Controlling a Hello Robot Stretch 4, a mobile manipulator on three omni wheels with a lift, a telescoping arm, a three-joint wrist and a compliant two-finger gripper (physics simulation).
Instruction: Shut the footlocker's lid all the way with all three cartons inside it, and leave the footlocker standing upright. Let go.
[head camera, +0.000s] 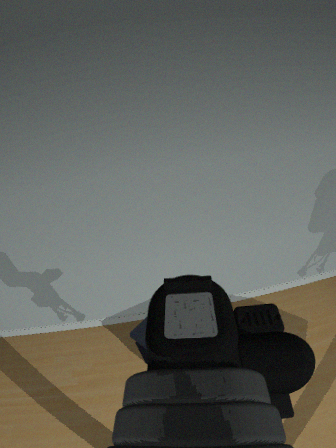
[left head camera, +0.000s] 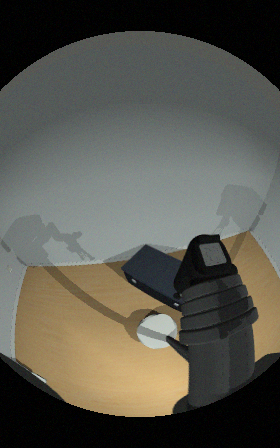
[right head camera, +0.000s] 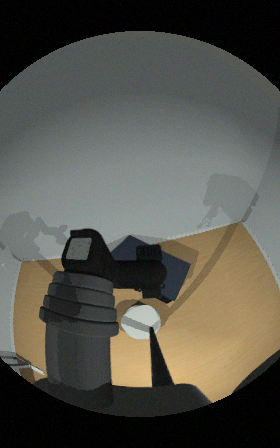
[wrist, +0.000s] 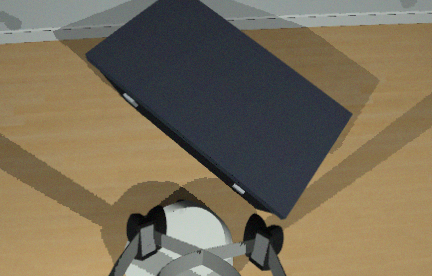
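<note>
The dark blue footlocker (head camera: 139, 334) (left head camera: 161, 286) (wrist: 175, 137) stands upright on the floor, turned at an angle to the wall. Its lid (left head camera: 152, 265) (right head camera: 176, 272) (wrist: 220, 95) lies flat across the top and looks shut; a very thin gap could not be made out. Two silvery latches show on its front side in the wrist view. The three cartons do not show; the lid hides the inside. My gripper (wrist: 205, 226) is open, its fingertips apart with no object held between them. It is above and in front of the footlocker's front edge, apart from the lid. The arm hides the fingers in the head views.
A round white object (left head camera: 159, 325) (right head camera: 140, 314) (wrist: 195, 220) is on the floor in front of the footlocker, below my fingers. The grey wall (head camera: 170, 175) stands close behind the footlocker. My arm covers part of the footlocker in the head views.
</note>
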